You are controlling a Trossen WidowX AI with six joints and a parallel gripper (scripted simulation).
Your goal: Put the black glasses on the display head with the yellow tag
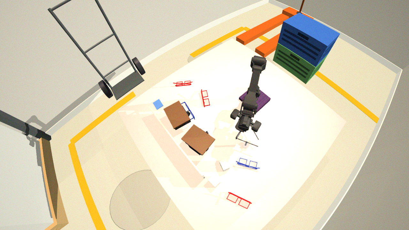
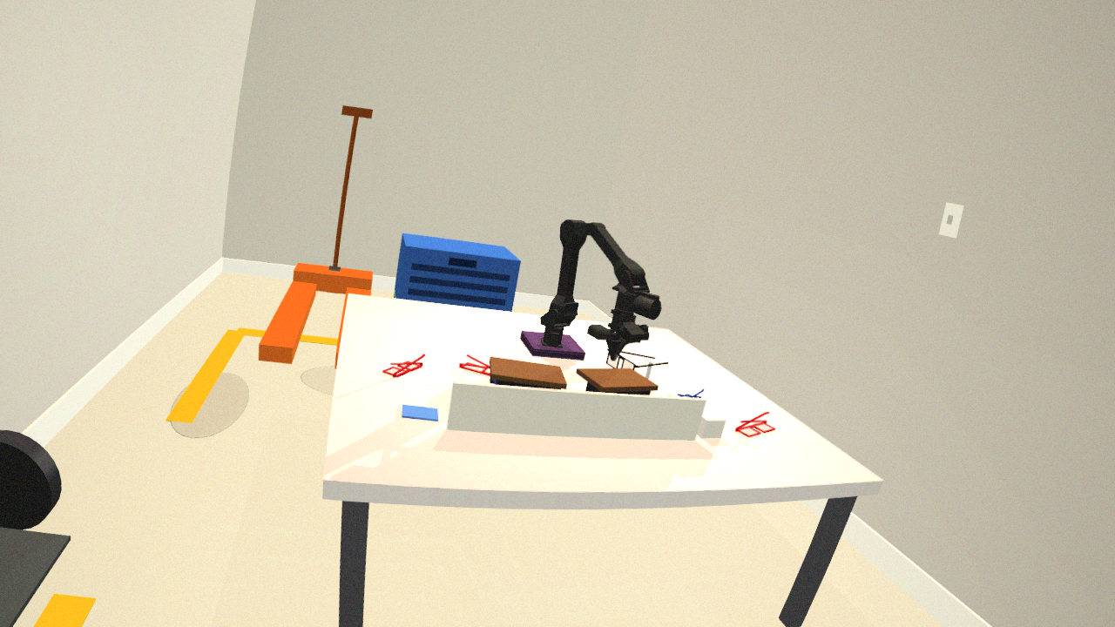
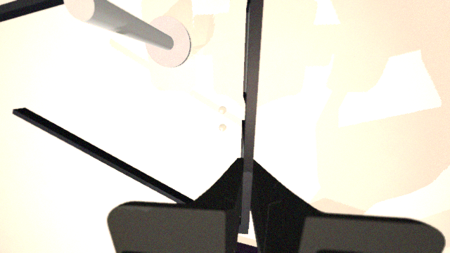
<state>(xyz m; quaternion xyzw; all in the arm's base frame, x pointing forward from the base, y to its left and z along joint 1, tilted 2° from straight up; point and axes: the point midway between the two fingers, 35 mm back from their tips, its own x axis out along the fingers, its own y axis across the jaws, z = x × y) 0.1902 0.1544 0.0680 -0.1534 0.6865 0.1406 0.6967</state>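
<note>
Now: gripper tip 50 mm short of the grey peg, 100 mm to the right of it and 30 mm above it. The rest, counted from my gripper tip: low panel (430 mm ahead, 160 mm to the right); blue tag (420 mm ahead, 510 mm to the right, 50 mm below).
</note>
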